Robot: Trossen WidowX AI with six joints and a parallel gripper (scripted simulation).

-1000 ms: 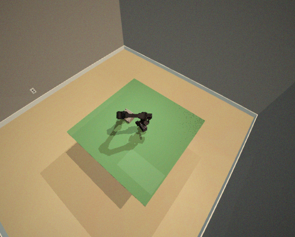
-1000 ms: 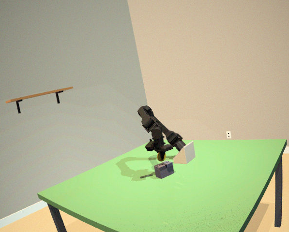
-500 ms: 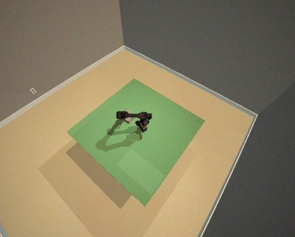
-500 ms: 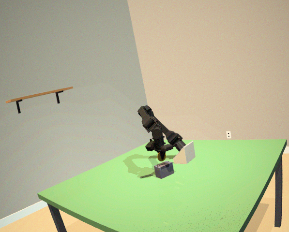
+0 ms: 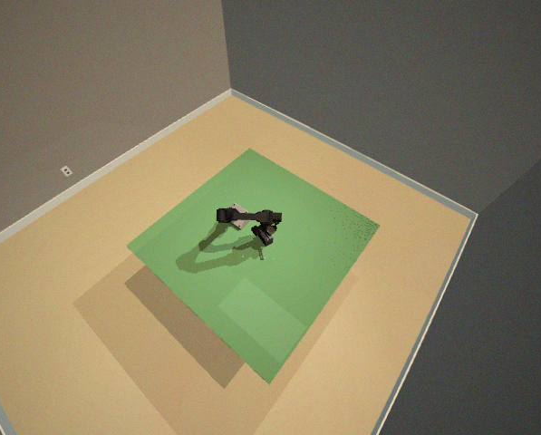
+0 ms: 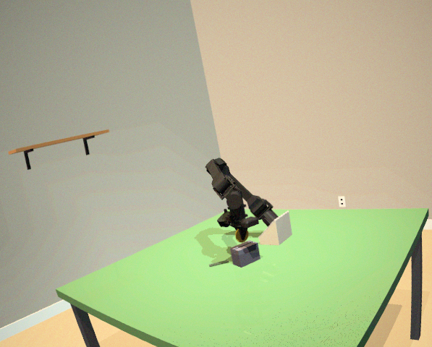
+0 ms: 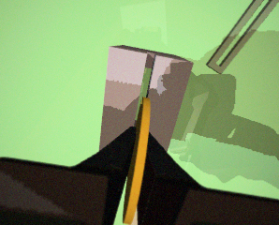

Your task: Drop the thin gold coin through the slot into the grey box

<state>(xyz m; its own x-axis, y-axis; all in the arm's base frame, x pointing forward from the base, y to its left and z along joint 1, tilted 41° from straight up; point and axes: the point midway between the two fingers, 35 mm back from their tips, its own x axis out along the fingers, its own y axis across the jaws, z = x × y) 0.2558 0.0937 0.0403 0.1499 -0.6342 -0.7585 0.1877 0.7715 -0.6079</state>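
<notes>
The gold coin lies 2 cm above my gripper tip.
</notes>
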